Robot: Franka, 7 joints.
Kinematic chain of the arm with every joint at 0, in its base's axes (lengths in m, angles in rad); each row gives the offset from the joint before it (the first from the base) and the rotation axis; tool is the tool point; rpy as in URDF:
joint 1: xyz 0 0 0.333 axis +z
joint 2: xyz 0 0 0 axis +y
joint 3: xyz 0 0 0.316 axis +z
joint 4: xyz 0.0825 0 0 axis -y
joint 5: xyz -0.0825 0 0.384 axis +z
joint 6: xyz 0 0 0 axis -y
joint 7: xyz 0.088 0 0 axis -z
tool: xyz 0 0 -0.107 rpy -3.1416 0 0
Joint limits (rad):
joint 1: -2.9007..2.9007
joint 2: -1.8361..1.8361
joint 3: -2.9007..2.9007
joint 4: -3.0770..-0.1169
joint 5: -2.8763..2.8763
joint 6: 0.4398..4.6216
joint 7: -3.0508..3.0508
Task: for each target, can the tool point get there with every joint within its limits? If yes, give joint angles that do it. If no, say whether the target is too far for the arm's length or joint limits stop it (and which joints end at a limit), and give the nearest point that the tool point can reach.
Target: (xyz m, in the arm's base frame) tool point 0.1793 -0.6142 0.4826
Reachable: yes | joints -2.2752 0.7828 1.2519 -1.9567 -0.2331 3.7533 0.3894
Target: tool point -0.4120 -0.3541 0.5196
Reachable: yes | joints 2.4325 0.8095 1.4973 -2.0851 1.7902 1.3982 -1.5511
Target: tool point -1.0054 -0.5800 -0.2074
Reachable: no: too far | nearest point -0.6737 -0.3886 -0.0291 | short by 0.422 m
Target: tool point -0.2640 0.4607 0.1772
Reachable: yes | joints 1.0030 0.7975 1.0281 -2.2128 0.0068 2.4385 1.1547
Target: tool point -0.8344 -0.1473 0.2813
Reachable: yes | joints 0.4420 -1.4551 2.1735 -0.4711 -0.2706 2.2682 0.5934
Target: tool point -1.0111 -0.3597 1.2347
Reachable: no: too far | nearest point -0.6188 -0.2201 0.8849 | short by 0.544 m
